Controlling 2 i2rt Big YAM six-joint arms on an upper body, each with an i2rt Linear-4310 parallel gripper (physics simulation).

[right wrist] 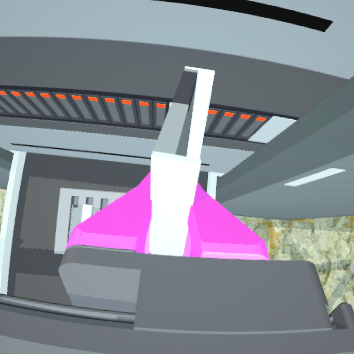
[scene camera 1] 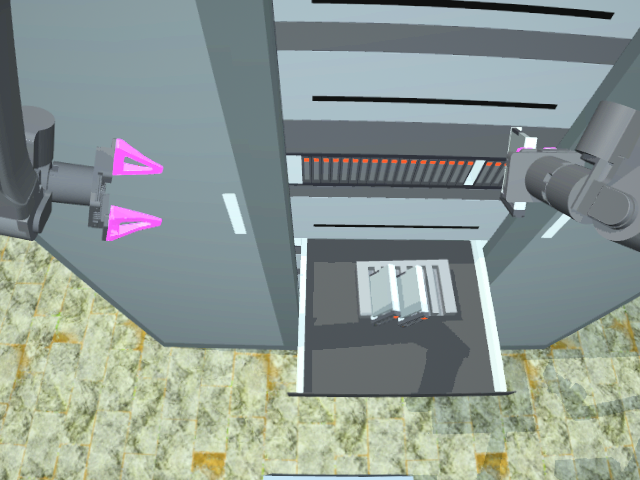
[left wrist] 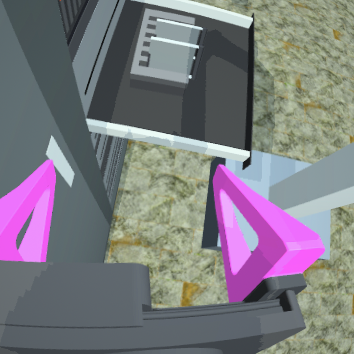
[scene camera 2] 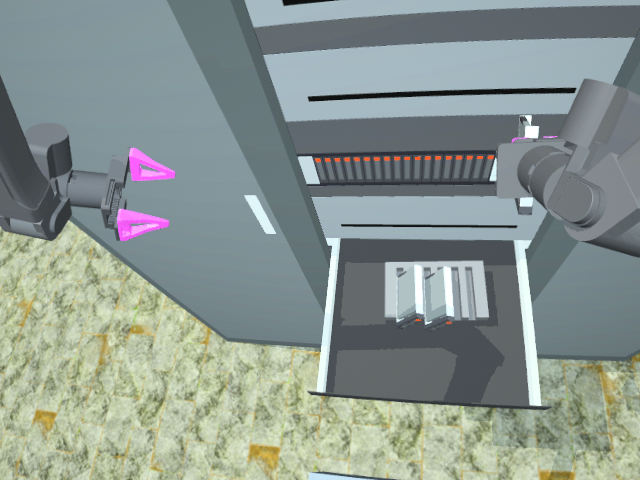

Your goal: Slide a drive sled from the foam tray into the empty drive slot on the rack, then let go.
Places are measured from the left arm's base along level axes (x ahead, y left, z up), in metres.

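Pixels of known places: left gripper, fingertip midpoint: [scene camera 1: 161, 195] [left wrist: 136, 169] [scene camera 2: 172, 198]; right gripper, fingertip midpoint: [right wrist: 170, 175] [scene camera 1: 513, 163] [scene camera 2: 521, 155].
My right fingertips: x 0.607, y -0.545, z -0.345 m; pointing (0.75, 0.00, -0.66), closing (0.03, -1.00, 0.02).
For each thing: its middle in the pictures, then the offset to it from my right fingertips. "pt": a spot on its surface instead.
- grey drive sled, surface spot: [right wrist: 176, 212] [scene camera 2: 532, 146] [scene camera 1: 530, 155] pt 0.021 m back, 0.002 m right, 0.044 m up
- foam tray, body centre: [right wrist: 111, 224] [scene camera 2: 434, 293] [scene camera 1: 403, 290] [left wrist: 163, 49] 0.036 m back, 0.094 m left, 0.429 m down
- open drawer, surface spot: [left wrist: 170, 140] pt 0.090 m back, 0.334 m left, 0.427 m down
My right gripper [scene camera 1: 538, 149] [scene camera 2: 532, 138] [right wrist: 170, 175] is shut on a white and grey drive sled [scene camera 1: 530, 143] [scene camera 2: 531, 131] [right wrist: 176, 212]. It holds it upright in front of the right part of the rack's row of orange-tabbed drives [scene camera 1: 392, 173] [scene camera 2: 403, 170] [right wrist: 95, 106]. The sled covers a stretch of that row in the right wrist view; the empty slot cannot be made out. Two other sleds lean in the foam tray [scene camera 1: 363, 294] [scene camera 2: 390, 297] [left wrist: 160, 78] [right wrist: 63, 220]. My left gripper [scene camera 1: 161, 195] [scene camera 2: 171, 198] [left wrist: 136, 169] is open and empty at the far left.
The foam tray lies in an open drawer [scene camera 1: 302, 330] [scene camera 2: 329, 330] [left wrist: 170, 140] below the drive row. Large grey cabinet panels [scene camera 1: 155, 268] [scene camera 2: 206, 273] flank the rack. A light blue object [left wrist: 310, 225] stands below the drawer in the left wrist view.
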